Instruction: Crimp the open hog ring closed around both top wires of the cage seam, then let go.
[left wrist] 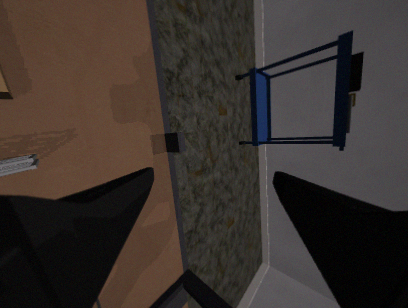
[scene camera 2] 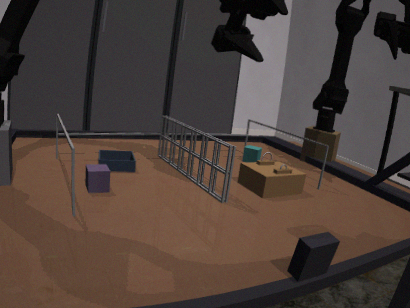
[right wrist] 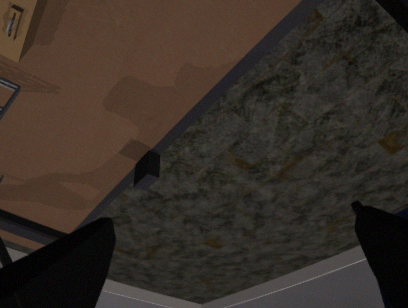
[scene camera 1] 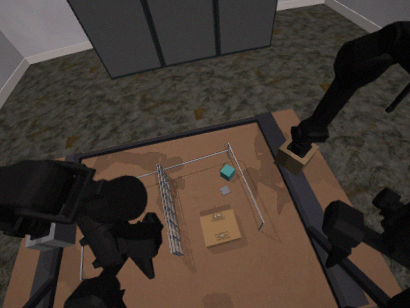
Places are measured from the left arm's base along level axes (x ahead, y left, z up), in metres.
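Pixels of known places: left gripper, fingertip midpoint: (left wrist: 213,175) (scene camera 2: 272,38) (scene camera 1: 143,299); right gripper, fingertip midpoint: (right wrist: 234,225) (scene camera 1: 356,285); left arm's base at its link origin: (scene camera 1: 41,228); right arm's base at its link origin: (scene camera 2: 323,130) (scene camera 1: 299,147).
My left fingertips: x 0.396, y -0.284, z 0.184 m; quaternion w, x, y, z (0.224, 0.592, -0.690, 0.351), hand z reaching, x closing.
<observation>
For each thing: its top centre in the pictures, then the offset to it from my left fingertips. "pt": a spot on its surface instead.
- tan wooden block at its top centre: (scene camera 2: 274,164) (scene camera 1: 219,226) dy +0.130, dx +0.171, dz -0.233 m
- far ring at its top centre: (scene camera 2: 268,152) dy +0.160, dx +0.174, dz -0.214 m
- teal cube at its top centre: (scene camera 2: 253,147) (scene camera 1: 227,170) dy +0.317, dx +0.265, dz -0.246 m
- wire rail at a spot on its surface: (scene camera 2: 287,133) (scene camera 1: 245,182) pt dy +0.223, dx +0.292, dz -0.184 m
- purple block at its top centre: (scene camera 2: 97,167) dy +0.199, dx -0.182, dz -0.246 m
- navy tray at its top centre: (scene camera 2: 116,155) dy +0.326, dx -0.110, dz -0.261 m
- black block at its top centre: (scene camera 2: 319,237) (right wrist: 144,182) (left wrist: 181,142) dy -0.150, dx -0.009, dz -0.229 m
Two upright wire grid panels stand side by side as the cage seam (scene camera 1: 170,210) (scene camera 2: 196,171) (left wrist: 19,165), their top wires running close together. A tan wooden block (scene camera 1: 221,244) (scene camera 2: 272,184) (right wrist: 27,37) stands to their right in both scene views. Two small curved metal rings sit in holders on it: the far ring (scene camera 2: 268,155) and the near ring (scene camera 2: 285,167) look like open arches. No ring can be made out on the seam. My left gripper (scene camera 2: 273,36) (left wrist: 213,175) is open and empty, high above the table. My right gripper (right wrist: 234,225) is open and empty, raised at the right side.
A teal cube (scene camera 1: 227,172) (scene camera 2: 252,153) stands behind the tan block. A wire rail (scene camera 1: 246,186) (scene camera 2: 287,133) runs right of it. A purple block (scene camera 2: 98,179) and a navy tray (scene camera 2: 117,162) lie left of the seam. A black block (scene camera 2: 313,256) (left wrist: 175,142) (right wrist: 147,170) stands by the table edge.
</observation>
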